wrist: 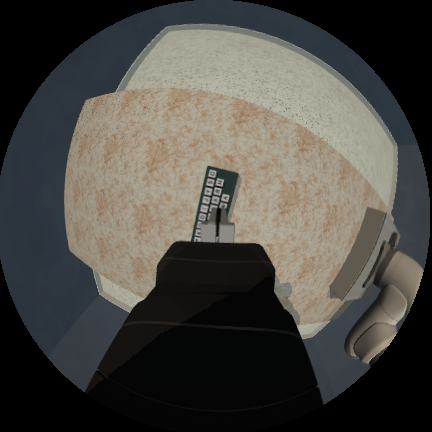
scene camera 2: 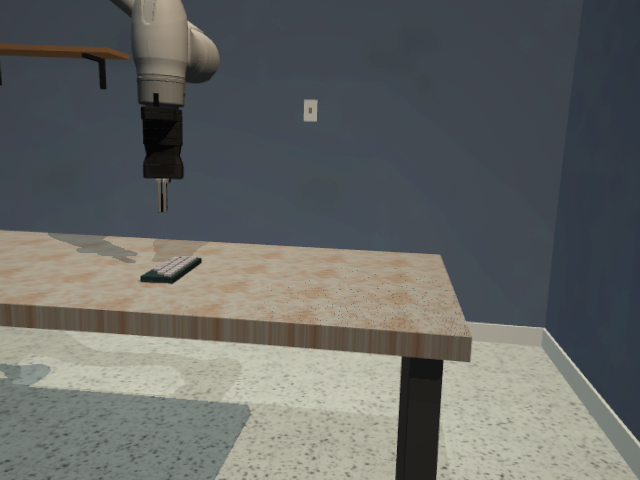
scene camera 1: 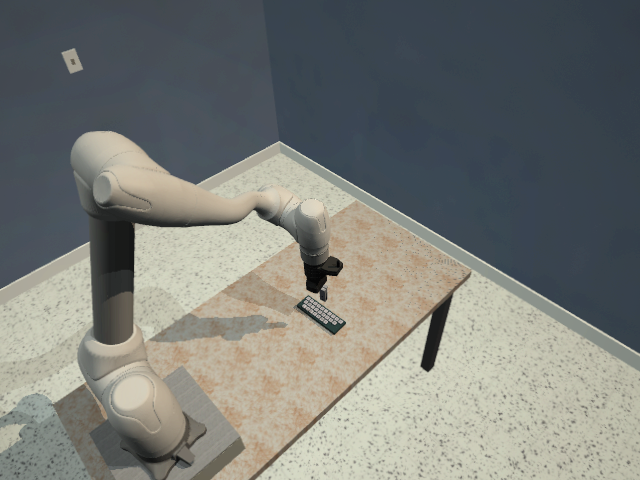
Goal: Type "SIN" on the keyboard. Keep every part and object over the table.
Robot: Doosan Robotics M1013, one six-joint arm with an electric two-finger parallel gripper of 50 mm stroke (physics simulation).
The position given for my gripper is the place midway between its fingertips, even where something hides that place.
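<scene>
You can see my gripper [scene camera 2: 162, 211] here, and the wrist view's got that gripper [wrist: 218, 216] in it too.
</scene>
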